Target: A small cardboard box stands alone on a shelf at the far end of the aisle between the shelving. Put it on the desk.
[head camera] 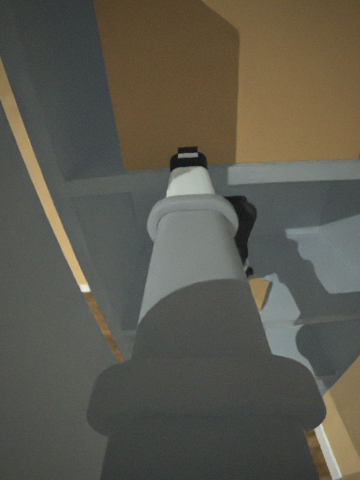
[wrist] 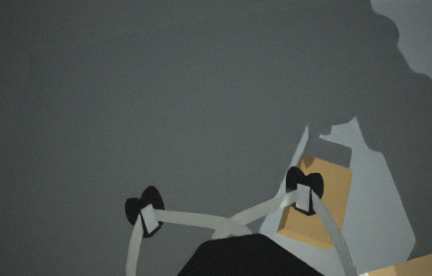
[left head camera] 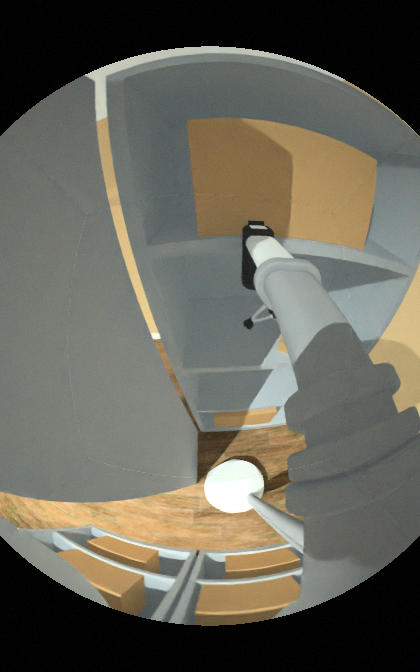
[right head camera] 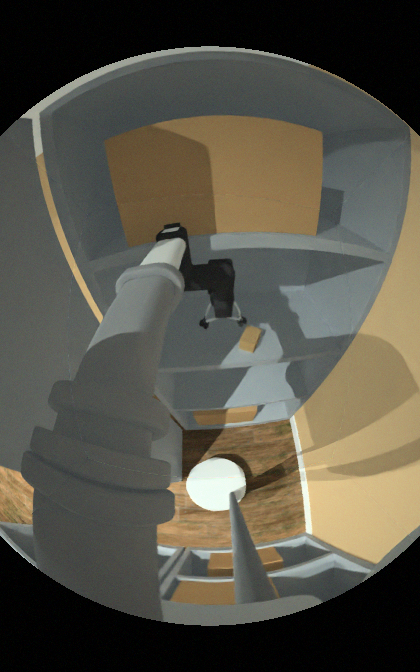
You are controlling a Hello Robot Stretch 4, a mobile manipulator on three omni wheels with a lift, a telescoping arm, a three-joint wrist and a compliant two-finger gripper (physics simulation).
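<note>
The small cardboard box lies on a grey shelf board in a patch of light, near the board's front edge. The arm hides part of it in the head and left head views. My gripper is open, with its fingers apart and no thing between them. In the right head view it is above and to the left of the box. In the wrist view the right fingertip overlaps the box, and the box reaches to the right of that finger. The desk does not show.
A large cardboard box fills much of the shelf above. A grey panel stands at the left and a tan wall at the right. More shelving with boxes stands at the bottom of the left head view.
</note>
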